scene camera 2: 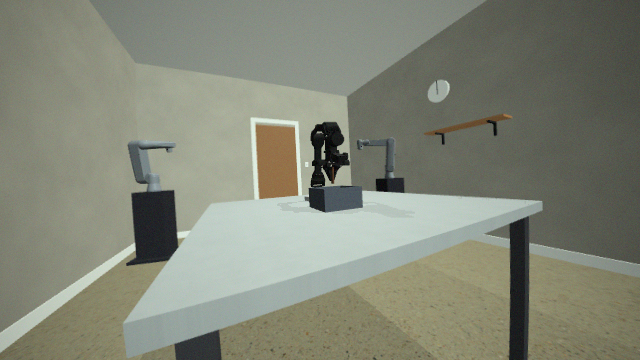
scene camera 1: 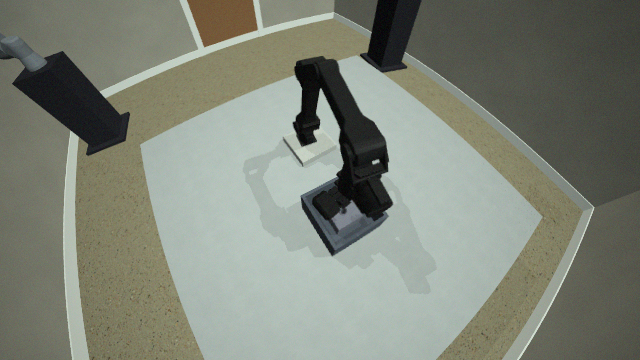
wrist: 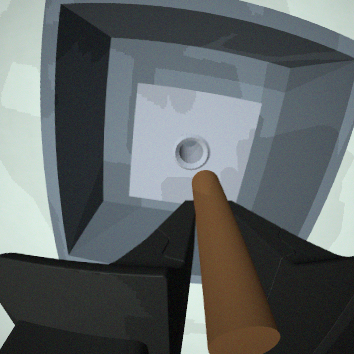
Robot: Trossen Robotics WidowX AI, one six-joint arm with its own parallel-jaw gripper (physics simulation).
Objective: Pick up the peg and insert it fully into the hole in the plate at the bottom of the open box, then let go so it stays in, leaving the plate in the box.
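Where they show: gripper, fingertip midpoint: [scene camera 2: 331,180] [scene camera 1: 343,201] [wrist: 206,209]; arm's base, origin of the base link: [scene camera 1: 306,138].
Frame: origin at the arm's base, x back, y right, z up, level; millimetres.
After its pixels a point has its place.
The brown peg [scene camera 2: 333,175] {x -347, y 17, z 124 mm} [wrist: 227,270] {x -346, y 15, z 151 mm} is held between the fingers of my gripper [scene camera 2: 331,177] {x -331, y 21, z 99 mm} [wrist: 206,209] {x -331, y 21, z 99 mm}, which is shut on it. In scene camera 2 the peg points down, with its tip a little above the rim of the open grey-blue box [scene camera 1: 320,231] {x -370, y 106, z 35 mm} [scene camera 2: 344,199] {x -431, y 2, z 17 mm} [wrist: 50,150] {x -326, y -74, z 68 mm}. The pale square plate [scene camera 1: 346,223] {x -377, y 23, z 28 mm} [wrist: 155,130] {x -345, y -15, z 28 mm} lies on the box floor. Its round hole [wrist: 191,151] shows in the wrist view, just beyond the peg's tip. The peg is apart from the plate. In scene camera 1 the gripper and arm hide part of the box and the peg.
The box stands on the pale table [scene camera 1: 240,280] {x -404, y 385, z -29 mm} [scene camera 2: 280,245] {x -768, y 306, z -29 mm}. The black arm [scene camera 1: 350,110] {x -280, y 19, z 386 mm} reaches over from its cream base block [scene camera 1: 304,156] {x -78, y 40, z -1 mm} behind the box. The box walls [wrist: 80,125] {x -336, y -71, z 32 mm} rise around the plate, with a gap between plate and walls.
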